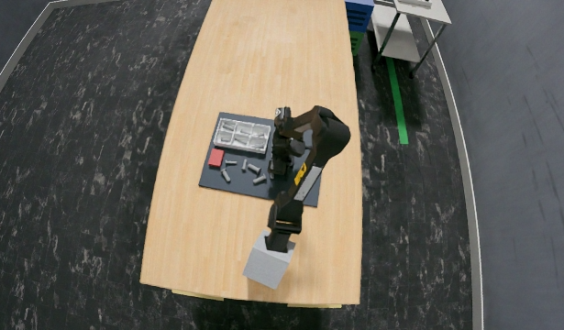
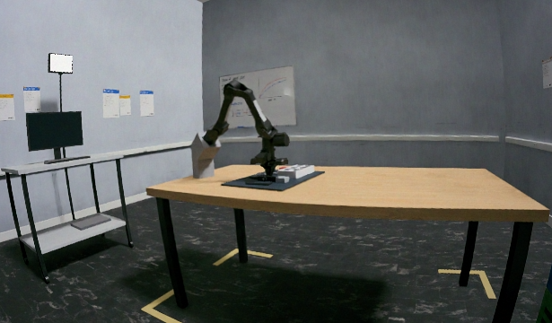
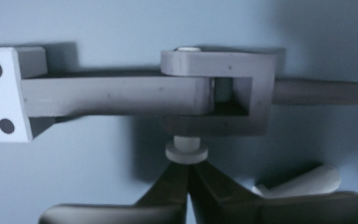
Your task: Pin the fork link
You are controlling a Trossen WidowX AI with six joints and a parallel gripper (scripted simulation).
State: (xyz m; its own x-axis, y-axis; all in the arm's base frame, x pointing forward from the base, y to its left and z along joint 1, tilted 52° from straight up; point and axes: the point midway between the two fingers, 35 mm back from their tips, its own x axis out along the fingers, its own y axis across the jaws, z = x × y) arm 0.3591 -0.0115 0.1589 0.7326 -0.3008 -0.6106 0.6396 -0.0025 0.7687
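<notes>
The eye plate lies 40 mm to the right of my hand and 30 mm below it. Also, from my hand: long dark bar 120 mm to the right, 30 mm below; pin 60 mm behind, 40 mm to the left, 30 mm below; dark mat 20 mm ahead, 60 mm to the left, 40 mm below.
</notes>
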